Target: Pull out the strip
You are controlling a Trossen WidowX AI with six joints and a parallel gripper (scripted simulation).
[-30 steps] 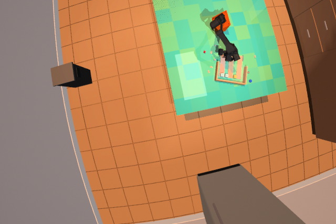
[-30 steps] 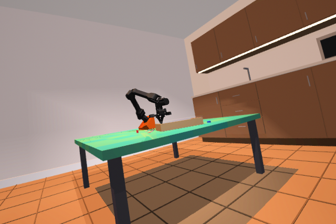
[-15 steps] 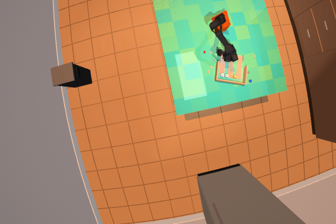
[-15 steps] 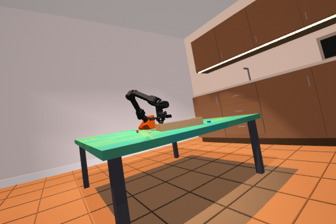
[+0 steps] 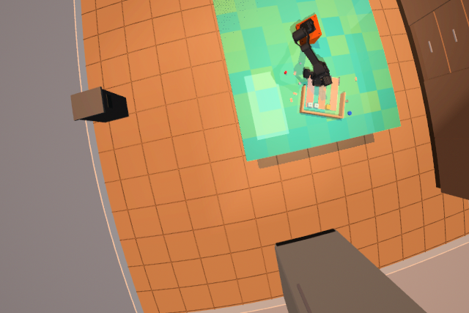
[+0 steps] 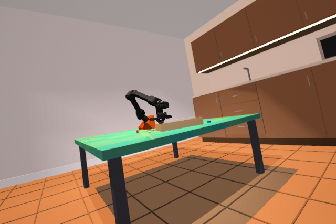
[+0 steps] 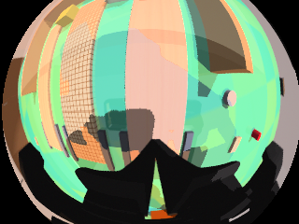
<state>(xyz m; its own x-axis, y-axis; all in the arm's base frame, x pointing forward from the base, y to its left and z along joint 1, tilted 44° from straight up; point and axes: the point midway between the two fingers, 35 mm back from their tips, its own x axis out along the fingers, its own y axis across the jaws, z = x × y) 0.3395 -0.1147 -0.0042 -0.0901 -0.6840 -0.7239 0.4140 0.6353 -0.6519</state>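
Right now the strip is 90 mm ahead of my gripper tip and 40 mm to the right of it.
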